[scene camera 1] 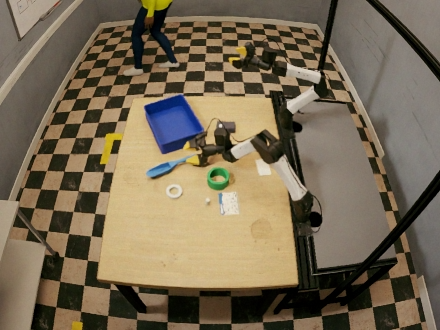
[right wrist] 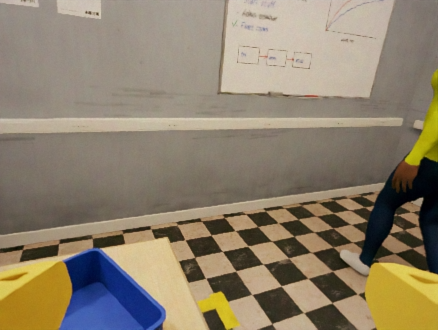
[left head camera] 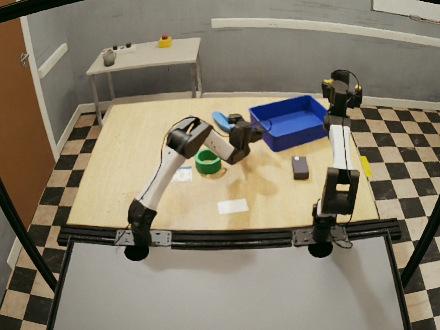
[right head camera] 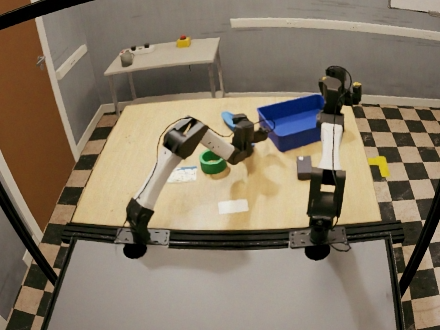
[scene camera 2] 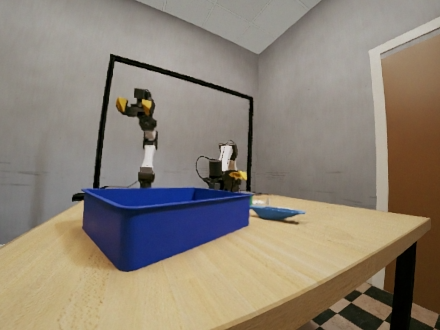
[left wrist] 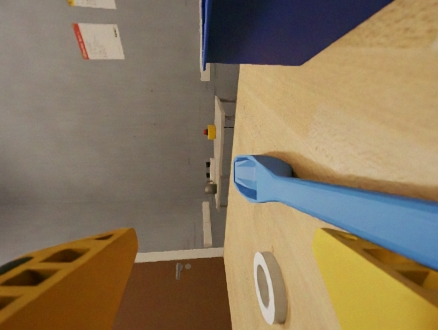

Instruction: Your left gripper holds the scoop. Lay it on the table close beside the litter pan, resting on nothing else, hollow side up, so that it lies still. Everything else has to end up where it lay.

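Frame: origin at the left arm's base, x ahead, y left, z up, level; millimetres.
Seen in the pictures: left gripper, between the fingertips: (scene camera 1: 185, 154) (scene camera 2: 244, 192) (left wrist: 224, 236); right gripper, between the fingertips: (scene camera 1: 232, 54) (right wrist: 217, 275) (scene camera 2: 130, 99); left arm's base, origin of its link: (scene camera 1: 301, 217) (left head camera: 143, 239) (right head camera: 142, 238); right arm's base, origin of its link: (scene camera 1: 286, 126) (left head camera: 319, 236) (right head camera: 318, 238).
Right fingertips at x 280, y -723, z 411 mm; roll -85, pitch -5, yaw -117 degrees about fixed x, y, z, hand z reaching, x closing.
Pixels of each thing's top centre, then the offset from my right fingertips to it.
- blue scoop, centre of its top: (left wrist: 261, 183) (scene camera 2: 259, 206) (right head camera: 237, 125) (left head camera: 229, 125) (scene camera 1: 172, 163) dy +404, dx +308, dz -374 mm
- blue litter pan, centre of its top: (scene camera 2: 176, 192) (right head camera: 301, 112) (left head camera: 293, 113) (scene camera 1: 171, 117) dy +123, dx +317, dz -325 mm
- white ring, centre of its top: (left wrist: 262, 285) (scene camera 1: 174, 190) dy +551, dx +297, dz -394 mm
- green ring, centre of its top: (left head camera: 207, 156) (right head camera: 212, 156) (scene camera 1: 218, 175) dy +496, dx +93, dz -360 mm
- dark box, centre of its top: (right head camera: 304, 162) (left head camera: 300, 163) (scene camera 1: 226, 124) dy +146, dx +29, dz -367 mm
- small white piece, centre of its top: (scene camera 1: 207, 199) dy +617, dx +145, dz -376 mm
- printed card, centre of its top: (left head camera: 176, 174) (right head camera: 180, 174) (scene camera 1: 229, 203) dy +620, dx +48, dz -407 mm
- white paper, centre of its top: (right head camera: 233, 206) (left head camera: 232, 206) (scene camera 1: 263, 166) dy +414, dx -136, dz -407 mm
The blue scoop (left head camera: 220, 120) (right head camera: 229, 119) (scene camera 1: 162, 170) (scene camera 2: 277, 213) (left wrist: 310, 197) lies low over the table, hollow side up, beside the blue litter pan (left head camera: 300, 139) (right head camera: 297, 140) (scene camera 2: 190, 225) (left wrist: 280, 35) with a gap between them. My left gripper (scene camera 1: 189, 153) (left wrist: 224, 236) is open, with nothing between its fingers. In the left wrist view the scoop's handle runs close along one yellow finger; whether they touch is unclear. The handle's end is hidden in scene camera 1. My right gripper (left head camera: 343, 82) (scene camera 1: 237, 55) (scene camera 2: 134, 106) (right wrist: 217, 275) is open and empty, raised high.
A white ring (scene camera 1: 174, 191) (left wrist: 270, 287) lies near the scoop. A green ring (left head camera: 208, 167) (right head camera: 213, 166) (scene camera 1: 218, 185) stands near the left arm. A dark box (left head camera: 300, 168) (right head camera: 304, 168), a small white piece (scene camera 1: 207, 201), a printed card (scene camera 1: 230, 203) and a white paper (left head camera: 232, 206) lie on the table.
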